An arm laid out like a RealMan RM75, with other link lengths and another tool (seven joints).
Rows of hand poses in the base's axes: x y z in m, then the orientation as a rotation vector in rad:
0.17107 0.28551 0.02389 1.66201 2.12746 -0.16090
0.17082 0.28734 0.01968 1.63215 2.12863 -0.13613
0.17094 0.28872 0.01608 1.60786 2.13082 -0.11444
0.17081 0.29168 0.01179 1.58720 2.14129 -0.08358
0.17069 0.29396 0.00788 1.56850 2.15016 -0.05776
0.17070 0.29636 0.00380 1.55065 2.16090 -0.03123
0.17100 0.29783 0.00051 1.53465 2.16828 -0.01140
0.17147 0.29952 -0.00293 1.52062 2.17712 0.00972
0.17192 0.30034 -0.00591 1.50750 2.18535 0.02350
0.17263 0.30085 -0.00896 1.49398 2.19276 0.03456
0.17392 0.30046 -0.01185 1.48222 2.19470 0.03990
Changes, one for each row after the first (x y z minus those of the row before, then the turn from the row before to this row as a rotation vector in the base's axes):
-0.00025 0.00183 -0.00421 -0.00053 -0.02173 0.02198
0.00012 0.00138 -0.00360 0.00119 -0.01736 0.01876
-0.00013 0.00296 -0.00429 0.01170 -0.01416 0.02157
-0.00012 0.00228 -0.00391 0.00942 -0.01203 0.01895
0.00001 0.00240 -0.00408 0.01120 -0.01042 0.01936
0.00030 0.00147 -0.00329 0.00705 -0.00909 0.01577
0.00047 0.00169 -0.00344 0.00939 -0.00763 0.01546
0.00045 0.00082 -0.00298 0.00539 -0.00461 0.01340
0.00071 0.00051 -0.00305 0.00337 -0.00419 0.01282
0.00129 -0.00039 -0.00289 -0.00124 -0.00525 0.00857

